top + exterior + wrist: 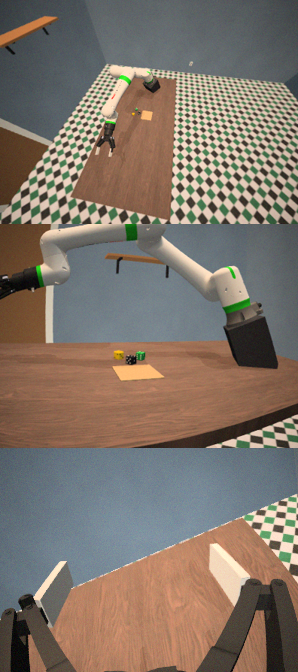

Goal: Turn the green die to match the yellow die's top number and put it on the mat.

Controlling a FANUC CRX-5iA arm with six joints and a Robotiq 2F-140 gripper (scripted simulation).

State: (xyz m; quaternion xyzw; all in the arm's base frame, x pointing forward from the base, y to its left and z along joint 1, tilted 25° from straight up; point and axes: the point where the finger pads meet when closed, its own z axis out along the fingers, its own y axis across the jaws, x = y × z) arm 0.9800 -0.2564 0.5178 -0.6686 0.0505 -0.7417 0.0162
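My hand is 670 mm past the green die, 250 mm above it and 210 mm to the right of it. Round my hand: yellow die: 580 mm behind, 250 mm below, 170 mm to the left; black die: 600 mm behind, 250 mm to the left, 250 mm below; mat: 580 mm behind, 360 mm to the left, 260 mm below.
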